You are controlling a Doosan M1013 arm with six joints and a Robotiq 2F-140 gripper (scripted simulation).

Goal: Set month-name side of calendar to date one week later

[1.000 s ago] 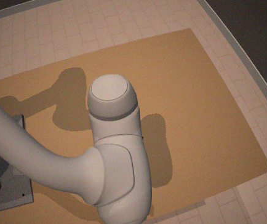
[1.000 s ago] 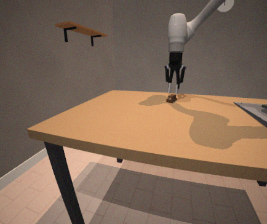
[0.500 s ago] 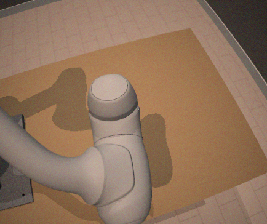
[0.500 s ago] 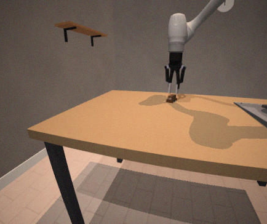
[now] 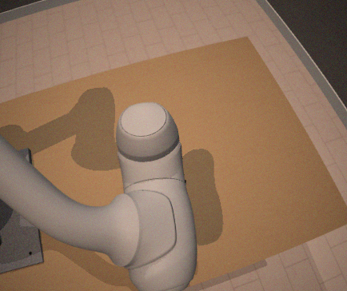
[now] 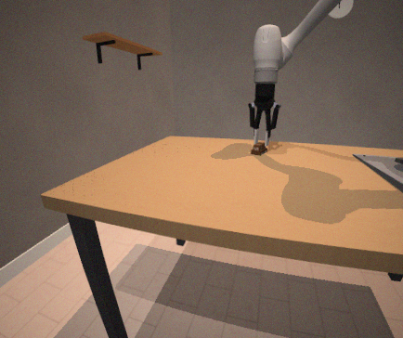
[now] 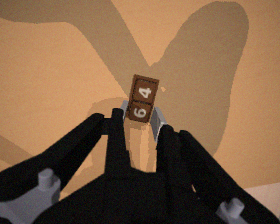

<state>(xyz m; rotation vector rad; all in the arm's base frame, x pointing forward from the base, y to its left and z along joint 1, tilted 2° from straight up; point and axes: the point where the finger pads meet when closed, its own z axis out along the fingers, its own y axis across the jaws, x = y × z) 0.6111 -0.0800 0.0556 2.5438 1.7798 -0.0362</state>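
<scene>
Right now the cube is 4 cm below my hand. The rest, counted from my hand: tray: 2 cm to the left, 6 cm below.
</scene>
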